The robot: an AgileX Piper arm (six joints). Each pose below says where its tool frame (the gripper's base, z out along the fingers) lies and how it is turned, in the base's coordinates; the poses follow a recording.
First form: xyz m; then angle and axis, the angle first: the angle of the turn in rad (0 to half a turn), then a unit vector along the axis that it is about.
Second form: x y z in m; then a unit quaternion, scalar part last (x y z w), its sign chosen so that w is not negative. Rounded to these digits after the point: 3 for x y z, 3 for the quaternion.
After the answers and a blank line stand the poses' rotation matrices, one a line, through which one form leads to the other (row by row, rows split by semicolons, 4 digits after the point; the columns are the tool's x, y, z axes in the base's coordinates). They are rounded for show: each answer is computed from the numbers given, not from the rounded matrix.
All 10 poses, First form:
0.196 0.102 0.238 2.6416 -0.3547 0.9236 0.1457
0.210 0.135 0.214 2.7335 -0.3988 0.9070 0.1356
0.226 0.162 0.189 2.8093 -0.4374 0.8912 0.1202
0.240 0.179 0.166 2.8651 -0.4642 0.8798 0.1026
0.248 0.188 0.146 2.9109 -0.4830 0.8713 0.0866
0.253 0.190 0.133 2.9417 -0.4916 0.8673 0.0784
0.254 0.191 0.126 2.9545 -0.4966 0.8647 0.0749
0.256 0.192 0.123 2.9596 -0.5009 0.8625 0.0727
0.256 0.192 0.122 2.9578 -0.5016 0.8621 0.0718
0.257 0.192 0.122 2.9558 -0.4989 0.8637 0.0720
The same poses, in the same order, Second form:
0.196 0.102 0.238 -0.344 0.895 0.141 0.247
0.210 0.135 0.214 -0.391 0.888 0.133 0.203
0.226 0.162 0.189 -0.431 0.879 0.119 0.165
0.240 0.179 0.166 -0.460 0.871 0.102 0.138
0.248 0.188 0.146 -0.480 0.866 0.086 0.115
0.253 0.190 0.133 -0.489 0.863 0.078 0.100
0.254 0.191 0.126 -0.494 0.861 0.075 0.093
0.256 0.192 0.123 -0.499 0.859 0.072 0.091
0.256 0.192 0.122 -0.499 0.858 0.071 0.092
0.257 0.192 0.122 -0.497 0.860 0.072 0.093

-0.6414 -0.6849 0.3457; -0.5452 0.7239 0.4227; -0.5398 0.0826 -0.8377
-0.6129 -0.7475 0.2562; -0.6399 0.6597 0.3941; -0.4636 0.0776 -0.8826
-0.5731 -0.7975 0.1884; -0.7191 0.5997 0.3511; -0.3930 0.0657 -0.9172
-0.5393 -0.8293 0.1467; -0.7732 0.5566 0.3038; -0.3336 0.0504 -0.9414
-0.5131 -0.8504 0.1167; -0.8108 0.5248 0.2594; -0.2818 0.0385 -0.9587
-0.5016 -0.8598 0.0959; -0.8287 0.5093 0.2322; -0.2485 0.0370 -0.9679
-0.4936 -0.8653 0.0871; -0.8375 0.4999 0.2208; -0.2346 0.0360 -0.9714
-0.4859 -0.8700 0.0839; -0.8437 0.4919 0.2150; -0.2283 0.0337 -0.9730
-0.4842 -0.8707 0.0861; -0.8445 0.4908 0.2144; -0.2290 0.0311 -0.9729
-0.4893 -0.8676 0.0883; -0.8410 0.4962 0.2155; -0.2308 0.0311 -0.9725

